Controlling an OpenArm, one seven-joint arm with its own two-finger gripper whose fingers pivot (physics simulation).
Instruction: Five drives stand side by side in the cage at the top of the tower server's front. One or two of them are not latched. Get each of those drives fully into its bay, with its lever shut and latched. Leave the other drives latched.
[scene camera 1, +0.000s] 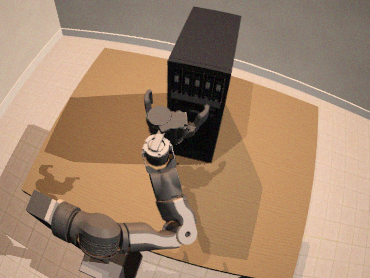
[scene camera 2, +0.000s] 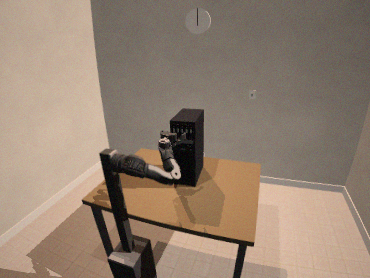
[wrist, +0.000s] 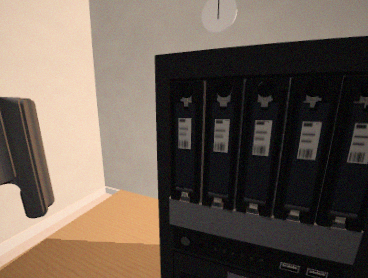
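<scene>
The black tower server (scene camera 1: 206, 42) (scene camera 2: 196, 145) (wrist: 250, 60) stands upright, its drive cage at the top front. In the wrist view five drives stand side by side: the leftmost drive (wrist: 185, 162), second drive (wrist: 219, 167), third drive (wrist: 259, 172), fourth drive (wrist: 302, 177) and rightmost drive (wrist: 348, 182), which is partly cut off. Their levers look upright, flat and in line with each other; no drive visibly sticks out. Whether each latch is caught is too small to tell. My gripper (scene camera 1: 177, 104) is wide open and empty, in front of the tower and apart from the drives. One finger shows at the wrist view's left.
The tower stands on a wooden table (scene camera 1: 285, 150) (scene camera 2: 235, 200). Below the cage is a grey strip (wrist: 260, 232), with a round button (wrist: 185, 241) and ports under it. A grey wall (scene camera 1: 300, 45) (scene camera 2: 300, 135) rises behind the table. My arm reaches in from the front left.
</scene>
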